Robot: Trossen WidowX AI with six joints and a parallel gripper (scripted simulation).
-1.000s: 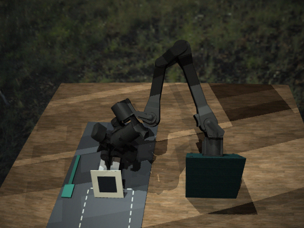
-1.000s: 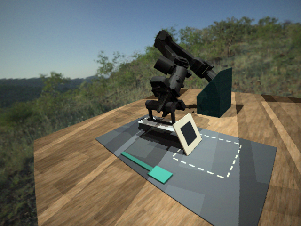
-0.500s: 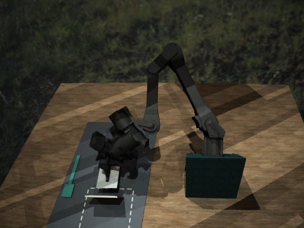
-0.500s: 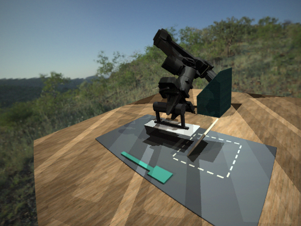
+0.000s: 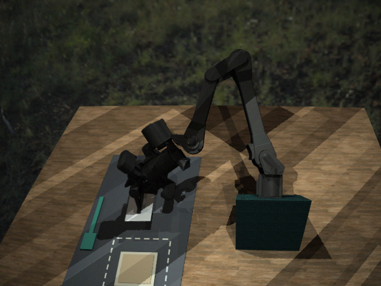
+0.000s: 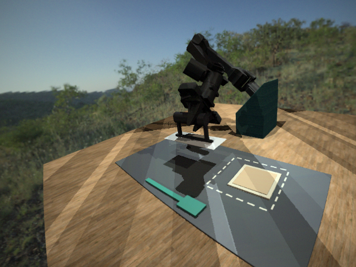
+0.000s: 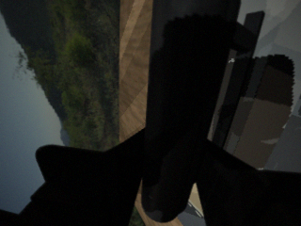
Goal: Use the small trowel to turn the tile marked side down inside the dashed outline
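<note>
My gripper tip is 40 mm to the right of the dark mat and 150 mm above it. Also, from my gripper tip: tile (50 mm behind, 190 mm to the left, 130 mm below); then green trowel (140 mm ahead, 70 mm to the left, 130 mm below); then pale grey flat trowel (30 mm behind, 10 mm below).
</note>
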